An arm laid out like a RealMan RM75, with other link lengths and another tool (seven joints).
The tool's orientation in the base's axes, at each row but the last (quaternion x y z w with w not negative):
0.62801 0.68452 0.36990 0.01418
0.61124 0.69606 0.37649 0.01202
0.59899 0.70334 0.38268 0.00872
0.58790 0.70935 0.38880 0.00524
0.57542 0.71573 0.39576 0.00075
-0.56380 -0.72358 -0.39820 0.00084
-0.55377 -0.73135 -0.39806 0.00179
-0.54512 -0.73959 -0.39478 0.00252
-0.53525 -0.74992 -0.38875 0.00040
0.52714 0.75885 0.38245 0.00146
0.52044 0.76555 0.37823 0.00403
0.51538 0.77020 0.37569 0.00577
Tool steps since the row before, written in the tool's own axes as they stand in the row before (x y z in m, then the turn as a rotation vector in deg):
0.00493 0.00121 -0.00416 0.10 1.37 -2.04
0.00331 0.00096 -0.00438 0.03 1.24 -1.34
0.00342 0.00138 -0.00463 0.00 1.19 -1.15
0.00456 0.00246 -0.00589 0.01 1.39 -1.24
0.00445 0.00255 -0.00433 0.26 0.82 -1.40
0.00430 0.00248 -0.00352 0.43 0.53 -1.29
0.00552 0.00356 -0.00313 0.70 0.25 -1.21
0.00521 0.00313 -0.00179 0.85 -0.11 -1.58
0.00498 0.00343 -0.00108 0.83 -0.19 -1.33
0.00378 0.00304 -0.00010 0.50 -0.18 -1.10
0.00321 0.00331 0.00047 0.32 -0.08 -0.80
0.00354 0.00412 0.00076 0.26 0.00 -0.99
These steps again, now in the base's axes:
-0.00203 0.00218 0.00585 0.16 -1.00 2.24
-0.00212 0.00059 0.00512 0.40 -0.69 1.64
-0.00199 0.00045 0.00556 0.45 -0.62 1.47
-0.00210 0.00063 0.00753 0.57 -0.66 1.64
-0.00138 0.00128 0.00644 -0.05 -0.56 1.54
-0.00112 0.00159 0.00577 -0.30 -0.37 1.38
-0.00062 0.00288 0.00665 -0.60 -0.12 1.28
-0.00035 0.00343 0.00531 -1.11 -0.25 1.39
0.00018 0.00379 0.00483 -1.06 -0.13 1.16
0.00071 0.00343 0.00336 -0.81 -0.26 0.87
0.00134 0.00341 0.00284 -0.53 -0.22 0.65
0.00189 0.00403 0.00320 -0.51 -0.36 0.81

